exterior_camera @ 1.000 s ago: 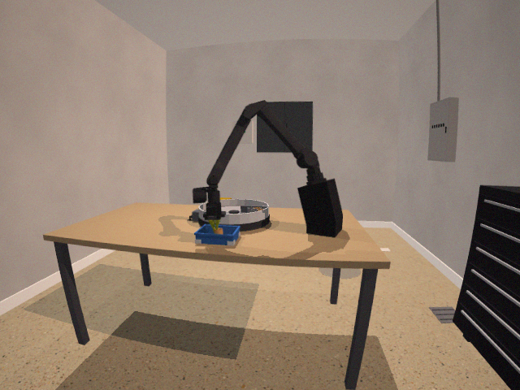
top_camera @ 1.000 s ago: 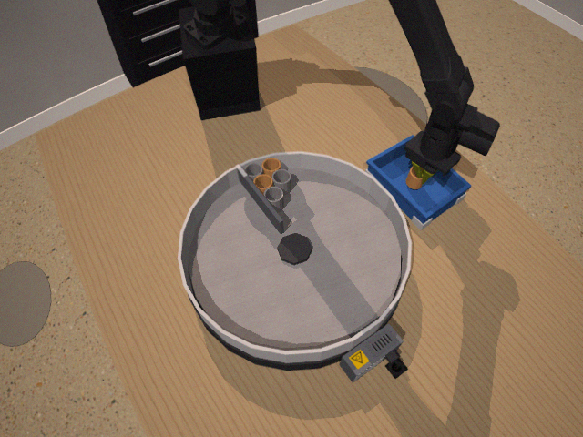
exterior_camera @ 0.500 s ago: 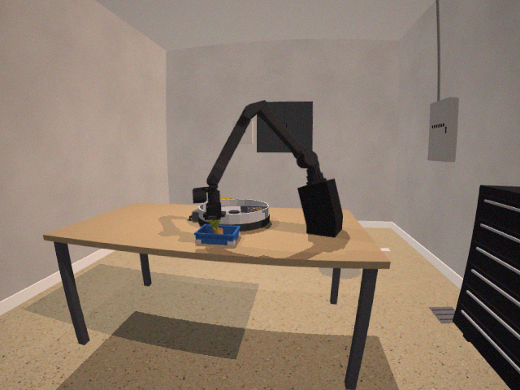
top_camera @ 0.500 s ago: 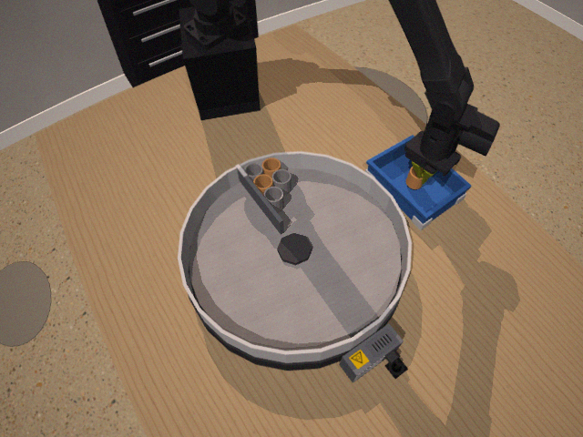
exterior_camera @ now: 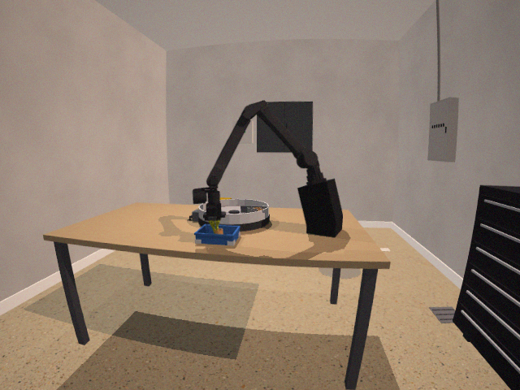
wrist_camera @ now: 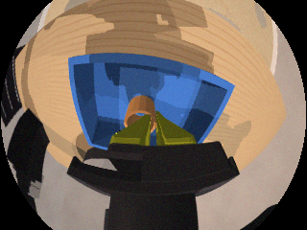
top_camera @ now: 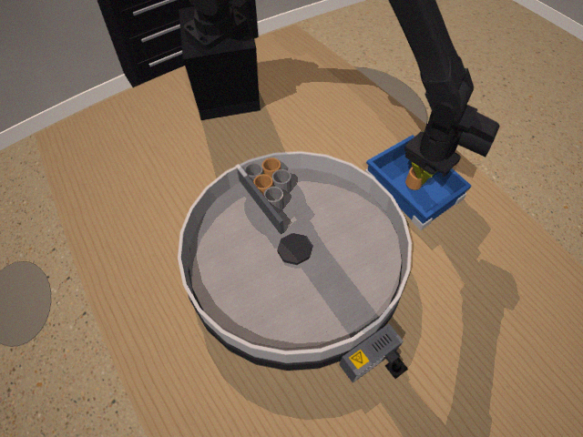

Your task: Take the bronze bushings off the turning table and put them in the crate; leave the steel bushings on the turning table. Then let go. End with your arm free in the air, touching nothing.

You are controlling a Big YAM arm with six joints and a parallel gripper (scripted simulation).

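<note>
Now: hand 10 mm past the crate and 10 mm above it. From my hand the other things lie so: grey turning table: 330 mm to the right, 70 mm behind, 10 mm above.
</note>
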